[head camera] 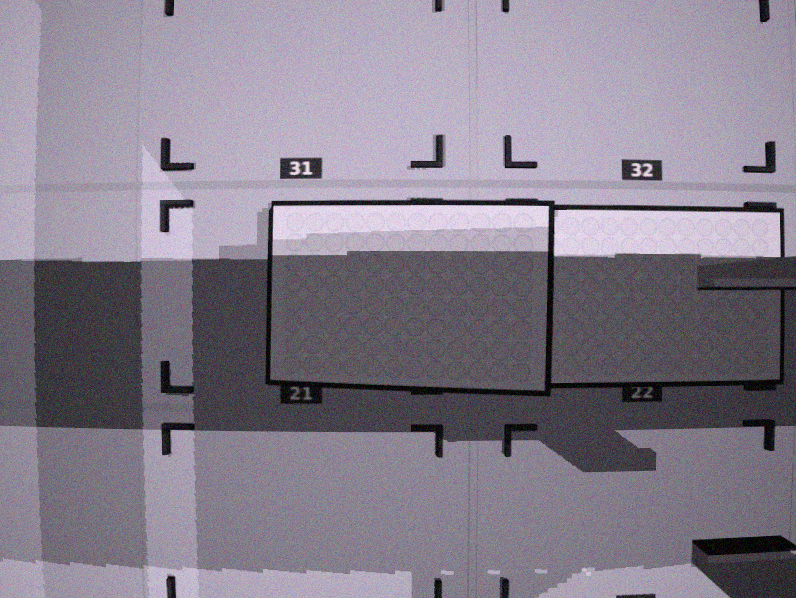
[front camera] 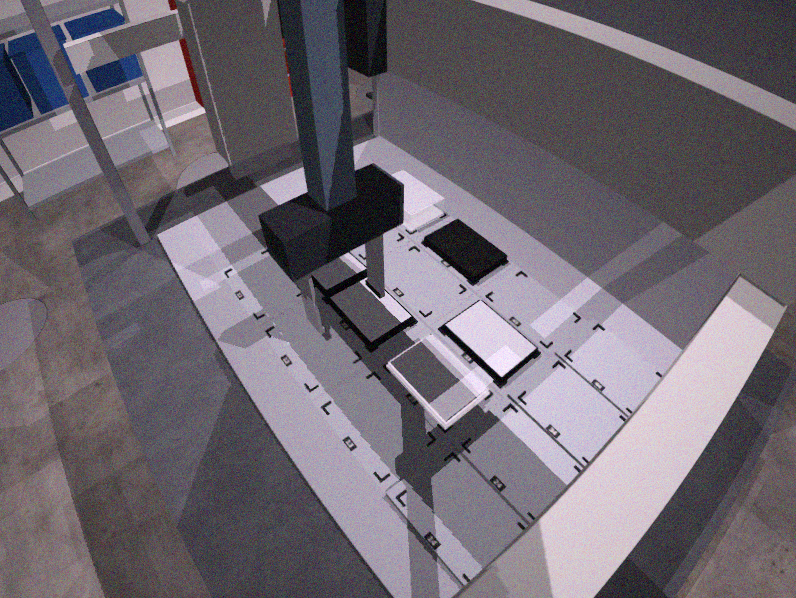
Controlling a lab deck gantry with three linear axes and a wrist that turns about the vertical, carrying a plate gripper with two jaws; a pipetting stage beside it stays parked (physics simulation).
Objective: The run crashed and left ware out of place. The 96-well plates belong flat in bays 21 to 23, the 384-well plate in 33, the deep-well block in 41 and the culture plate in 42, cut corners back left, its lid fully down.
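Frame: origin at the robot's base, x right, y ahead, z up, level; metres.
Where they show: gripper, fingertip midpoint: (head camera: 741, 415) (front camera: 346, 307); robot's base, link origin: (front camera: 226, 273).
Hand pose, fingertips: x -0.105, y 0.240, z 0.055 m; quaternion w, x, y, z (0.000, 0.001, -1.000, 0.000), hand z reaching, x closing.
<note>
Things, the pixels of their top centre, and the offset from my fingertips. "pt": a spot on its surface instead.
- black-rimmed white 96-well plate, top centre: (head camera: 407, 295) (front camera: 328, 258) dx -0.045, dy -0.126, dz -0.026 m
- bay 22, surface spot: (head camera: 662, 315) (front camera: 364, 308) pt dx -0.036, dy -0.010, dz -0.040 m
- pale-rimmed plate, top centre: (front camera: 438, 375) dx -0.045, dy +0.152, dz -0.040 m
- black-rimmed white plate, top centre: (front camera: 490, 336) dx -0.152, dy +0.152, dz -0.040 m
- black block, top centre: (front camera: 465, 245) dx -0.259, dy -0.012, dz -0.038 m
- pale lidded piece, top centre: (front camera: 406, 190) dx -0.259, dy -0.176, dz -0.013 m
My gripper (front camera: 351, 314) (head camera: 740, 415) is open and empty, jaws apart in front of and behind the bay 22 area. A black-rimmed white 96-well plate (head camera: 408, 308) sits right of bay 21's marks, its right end overlapping the left edge of the plate in bay 22 (front camera: 370, 314) (head camera: 662, 315), and looks tilted. In the front view, a pale-rimmed plate (front camera: 427, 373) is at bay 23 and a black-rimmed white plate (front camera: 492, 337) at bay 33. A black block (front camera: 464, 249) is at bay 42. A pale lidded piece (front camera: 418, 193) at bay 41 is partly hidden; its lid seating is unclear.
Black corner marks and number labels 31 (head camera: 300, 168) and 32 (head camera: 641, 169) show behind the plates. A pale rail (front camera: 649, 444) runs along the deck's right side. A grey column (front camera: 241, 83) and a dark hanging unit (front camera: 368, 38) stand at the back.
</note>
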